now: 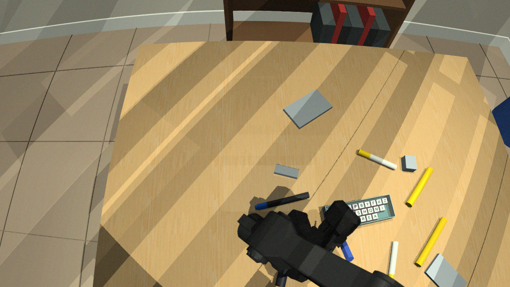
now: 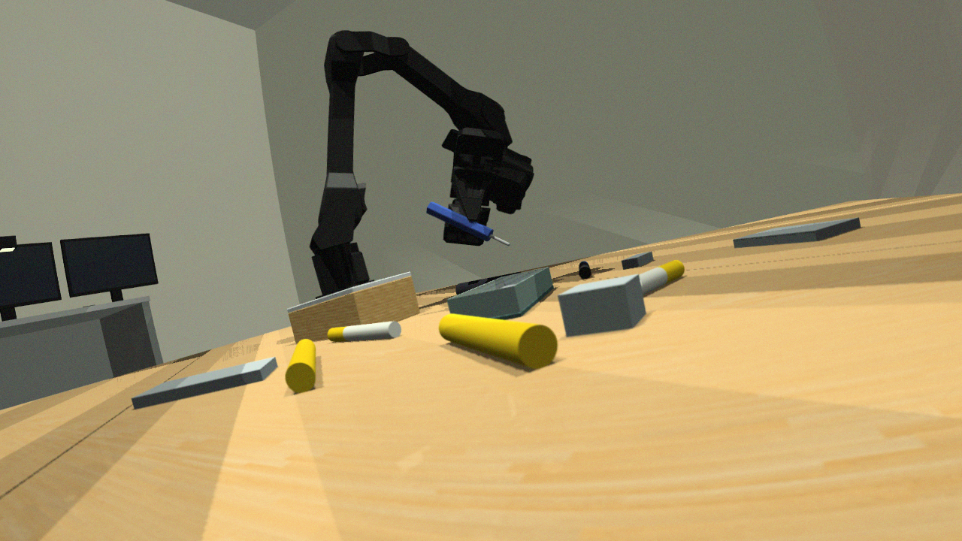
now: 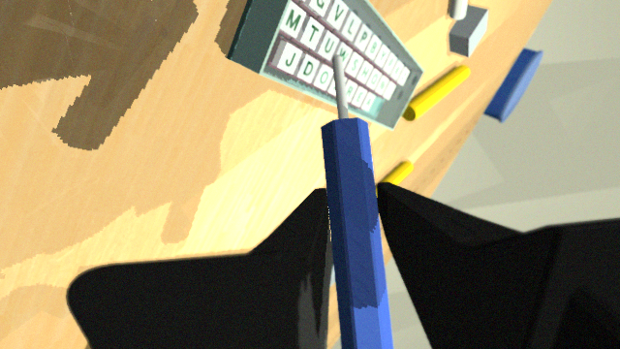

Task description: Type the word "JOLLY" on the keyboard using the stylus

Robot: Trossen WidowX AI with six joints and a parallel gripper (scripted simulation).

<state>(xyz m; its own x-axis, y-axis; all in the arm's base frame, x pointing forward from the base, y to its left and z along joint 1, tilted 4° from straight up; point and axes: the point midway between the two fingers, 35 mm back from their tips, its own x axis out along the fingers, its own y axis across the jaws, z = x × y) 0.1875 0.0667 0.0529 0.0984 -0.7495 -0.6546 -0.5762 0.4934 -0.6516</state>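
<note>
Now: gripper tip 10 mm short of the stylus and 10 mm above it. The rest, counted from my gripper tip: blue-capped pen: 110 mm ahead, 130 mm to the left, 90 mm below; dark cylinder: 40 mm behind, 120 mm to the left, 90 mm below; stylus tip: 40 mm ahead, 30 mm below.
</note>
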